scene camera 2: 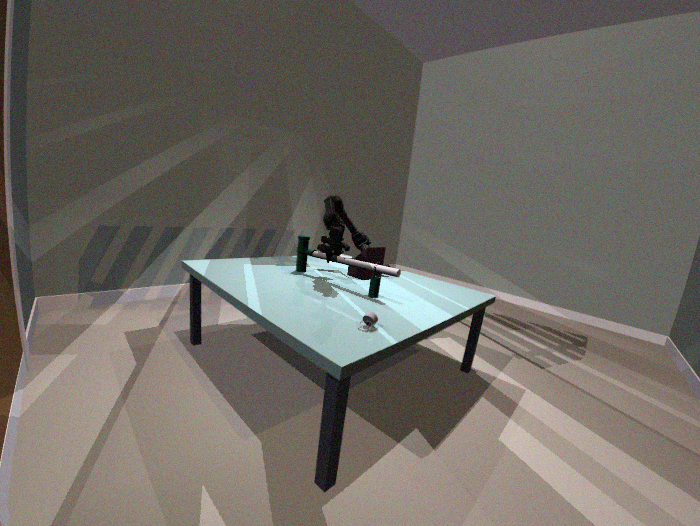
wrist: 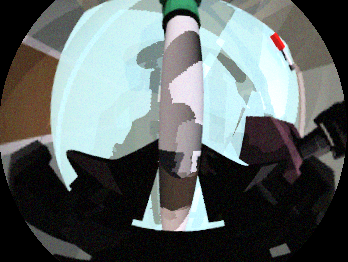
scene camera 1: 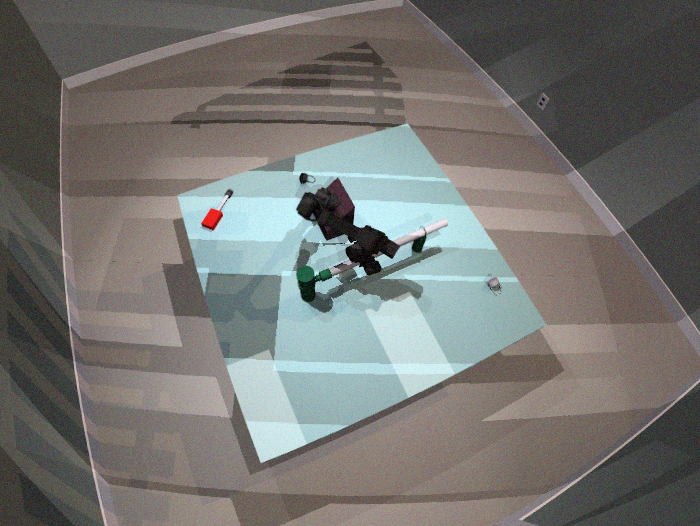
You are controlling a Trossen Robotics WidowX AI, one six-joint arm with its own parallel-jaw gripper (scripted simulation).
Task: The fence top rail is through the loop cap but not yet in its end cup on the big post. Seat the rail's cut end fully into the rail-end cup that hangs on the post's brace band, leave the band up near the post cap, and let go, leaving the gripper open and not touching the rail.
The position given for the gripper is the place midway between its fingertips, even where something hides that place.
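Observation:
The gripper [wrist: 178, 142] is visible in the wrist view, and so is a rail [wrist: 180, 121], which scene camera 1 shows too, the rail [scene camera 1: 418, 233] being in its frame as well.

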